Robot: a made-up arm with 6 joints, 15 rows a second.
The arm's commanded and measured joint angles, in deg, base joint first. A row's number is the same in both.
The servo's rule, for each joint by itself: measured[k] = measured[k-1] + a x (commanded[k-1-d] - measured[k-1]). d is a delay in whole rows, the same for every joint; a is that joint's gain. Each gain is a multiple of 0.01, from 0.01 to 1. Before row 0 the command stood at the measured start. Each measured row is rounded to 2 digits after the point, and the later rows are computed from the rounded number. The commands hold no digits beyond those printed.
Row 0, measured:
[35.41 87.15 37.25 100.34 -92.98 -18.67]
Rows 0 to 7, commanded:
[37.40 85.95 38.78 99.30 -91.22 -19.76]
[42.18 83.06 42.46 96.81 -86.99 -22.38]
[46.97 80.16 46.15 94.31 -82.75 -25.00]
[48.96 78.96 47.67 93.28 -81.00 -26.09]
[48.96 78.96 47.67 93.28 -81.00 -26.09]
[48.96 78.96 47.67 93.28 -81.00 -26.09]
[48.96 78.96 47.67 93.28 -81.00 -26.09]
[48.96 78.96 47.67 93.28 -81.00 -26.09]
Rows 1 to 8, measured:
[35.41 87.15 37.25 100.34 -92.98 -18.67]
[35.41 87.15 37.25 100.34 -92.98 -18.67]
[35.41 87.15 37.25 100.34 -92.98 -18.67]
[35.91 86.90 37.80 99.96 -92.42 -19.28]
[37.48 86.09 39.48 98.79 -90.68 -21.02]
[39.85 84.84 41.88 97.13 -88.14 -23.25]
[42.13 83.61 43.96 95.71 -85.86 -24.84]
[43.84 82.63 45.30 94.81 -84.30 -25.54]
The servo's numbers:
d 3
a 0.25 0.21 0.36 0.37 0.32 0.56

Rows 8 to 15, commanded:
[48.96 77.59 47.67 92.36 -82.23 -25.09]
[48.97 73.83 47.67 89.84 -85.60 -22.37]
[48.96 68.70 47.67 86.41 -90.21 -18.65]
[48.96 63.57 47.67 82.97 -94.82 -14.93]
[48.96 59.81 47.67 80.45 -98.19 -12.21]
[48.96 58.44 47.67 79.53 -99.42 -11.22]
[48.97 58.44 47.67 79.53 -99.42 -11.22]
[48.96 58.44 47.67 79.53 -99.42 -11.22]
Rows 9 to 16, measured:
[45.12 81.86 46.15 94.24 -83.24 -25.85]
[46.08 81.25 46.70 93.88 -82.52 -25.98]
[46.80 80.77 47.05 93.66 -82.03 -26.04]
[47.34 80.10 47.27 93.18 -82.09 -25.51]
[47.75 78.78 47.41 91.94 -83.21 -23.75]
[48.05 76.66 47.50 89.89 -85.45 -20.89]
[48.28 73.91 47.56 87.33 -88.45 -17.55]
[48.45 70.95 47.60 84.78 -91.57 -14.56]

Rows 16 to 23, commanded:
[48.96 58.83 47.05 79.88 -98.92 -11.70]
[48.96 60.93 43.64 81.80 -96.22 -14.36]
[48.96 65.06 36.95 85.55 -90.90 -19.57]
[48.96 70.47 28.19 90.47 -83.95 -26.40]
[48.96 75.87 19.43 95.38 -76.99 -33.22]
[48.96 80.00 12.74 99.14 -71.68 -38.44]
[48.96 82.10 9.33 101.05 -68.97 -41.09]
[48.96 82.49 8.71 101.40 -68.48 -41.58]
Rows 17 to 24, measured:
[48.58 68.32 47.63 82.84 -94.08 -12.69]
[48.68 66.25 47.64 81.62 -95.79 -11.87]
[48.75 64.61 47.65 80.85 -96.95 -11.51]
[48.80 63.40 47.43 80.49 -97.58 -11.62]
[48.84 62.88 46.07 80.97 -97.14 -13.15]
[48.87 63.34 42.79 82.66 -95.14 -16.75]
[48.89 64.84 37.53 85.55 -91.56 -22.15]
[48.91 67.16 31.01 89.19 -86.90 -28.35]

